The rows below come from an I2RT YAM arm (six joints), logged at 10 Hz.
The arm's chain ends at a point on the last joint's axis. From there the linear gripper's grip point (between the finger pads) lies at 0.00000 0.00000 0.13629 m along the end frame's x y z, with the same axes.
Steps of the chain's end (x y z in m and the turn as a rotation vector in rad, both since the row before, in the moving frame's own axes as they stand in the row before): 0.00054, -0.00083, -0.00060, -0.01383, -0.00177, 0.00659; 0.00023, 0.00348, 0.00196, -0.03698, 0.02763, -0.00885; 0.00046, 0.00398, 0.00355, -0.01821, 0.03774, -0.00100; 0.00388, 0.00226, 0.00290, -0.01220, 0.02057, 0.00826; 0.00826, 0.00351, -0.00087, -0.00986, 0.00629, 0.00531; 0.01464, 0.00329, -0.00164, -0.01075, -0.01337, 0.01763; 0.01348, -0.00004, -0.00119, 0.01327, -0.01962, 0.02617; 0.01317, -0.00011, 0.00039, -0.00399, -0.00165, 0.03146; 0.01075, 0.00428, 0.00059, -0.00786, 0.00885, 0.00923; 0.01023, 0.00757, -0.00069, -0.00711, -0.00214, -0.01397; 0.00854, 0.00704, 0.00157, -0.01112, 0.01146, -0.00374; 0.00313, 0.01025, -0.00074, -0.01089, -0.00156, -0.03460
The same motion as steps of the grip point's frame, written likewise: 0.00029, 0.00105, -0.00061, -0.01383, -0.00177, 0.00659; 0.00402, 0.00850, 0.00181, -0.03698, 0.02763, -0.00885; 0.00560, 0.00646, 0.00343, -0.01821, 0.03774, -0.00100; 0.00668, 0.00393, 0.00286, -0.01220, 0.02057, 0.00826; 0.00911, 0.00486, -0.00088, -0.00986, 0.00629, 0.00531; 0.01281, 0.00474, -0.00166, -0.01075, -0.01337, 0.01763; 0.01083, -0.00188, -0.00123, 0.01327, -0.01962, 0.02617; 0.01294, 0.00043, 0.00039, -0.00399, -0.00165, 0.03146; 0.01195, 0.00536, 0.00058, -0.00786, 0.00885, 0.00923; 0.00995, 0.00854, -0.00069, -0.00711, -0.00214, -0.01397; 0.01010, 0.00855, 0.00155, -0.01112, 0.01146, -0.00374; 0.00294, 0.01174, -0.00075, -0.01089, -0.00156, -0.03460
